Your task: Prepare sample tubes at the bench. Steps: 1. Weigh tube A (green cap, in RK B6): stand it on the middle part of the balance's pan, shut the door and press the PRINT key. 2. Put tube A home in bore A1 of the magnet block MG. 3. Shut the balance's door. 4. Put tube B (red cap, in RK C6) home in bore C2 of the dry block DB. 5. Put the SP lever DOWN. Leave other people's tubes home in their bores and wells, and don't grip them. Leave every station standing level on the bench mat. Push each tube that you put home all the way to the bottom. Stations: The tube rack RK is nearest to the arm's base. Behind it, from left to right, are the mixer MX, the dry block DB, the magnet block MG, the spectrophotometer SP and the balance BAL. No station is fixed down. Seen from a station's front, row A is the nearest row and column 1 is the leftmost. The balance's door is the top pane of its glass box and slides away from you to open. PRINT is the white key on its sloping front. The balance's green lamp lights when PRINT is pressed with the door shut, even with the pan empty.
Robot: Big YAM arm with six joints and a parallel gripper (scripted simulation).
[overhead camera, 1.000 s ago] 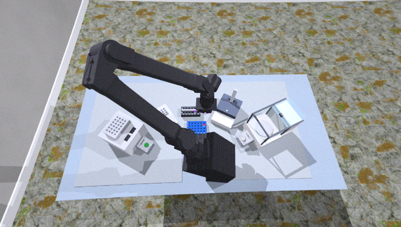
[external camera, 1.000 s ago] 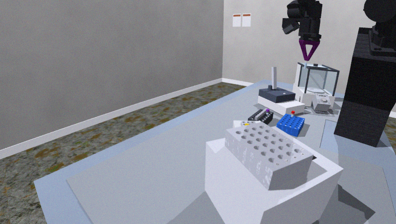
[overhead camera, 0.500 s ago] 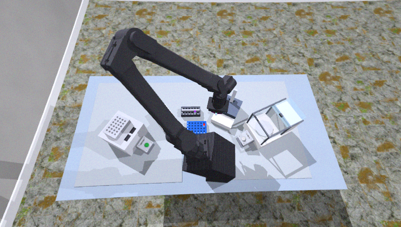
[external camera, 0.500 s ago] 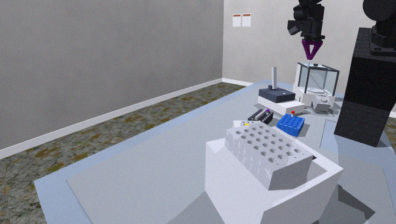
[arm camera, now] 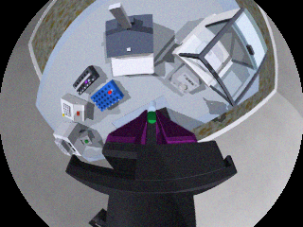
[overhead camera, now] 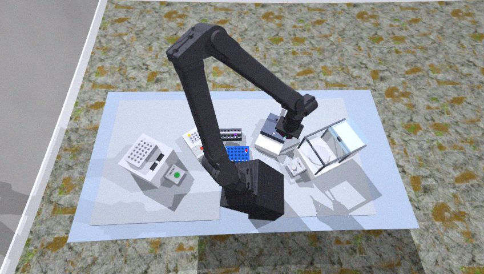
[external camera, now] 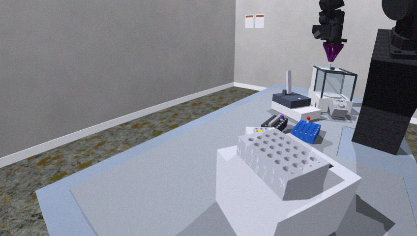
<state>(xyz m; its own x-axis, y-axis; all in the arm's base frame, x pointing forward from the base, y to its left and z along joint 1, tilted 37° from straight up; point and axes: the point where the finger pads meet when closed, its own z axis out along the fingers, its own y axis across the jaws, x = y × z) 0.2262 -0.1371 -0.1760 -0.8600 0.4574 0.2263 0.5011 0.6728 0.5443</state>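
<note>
Now: hand 210 mm to the left of the round pan, 200 mm above it and 20 mm past it. Round my hand: balance door 300 mm to the right, 70 mm below, 20 mm ahead; then white print key 210 mm below, 80 mm to the right, 80 mm behind; then SP lever 190 mm ahead, 130 mm below, 30 mm to the right.
</note>
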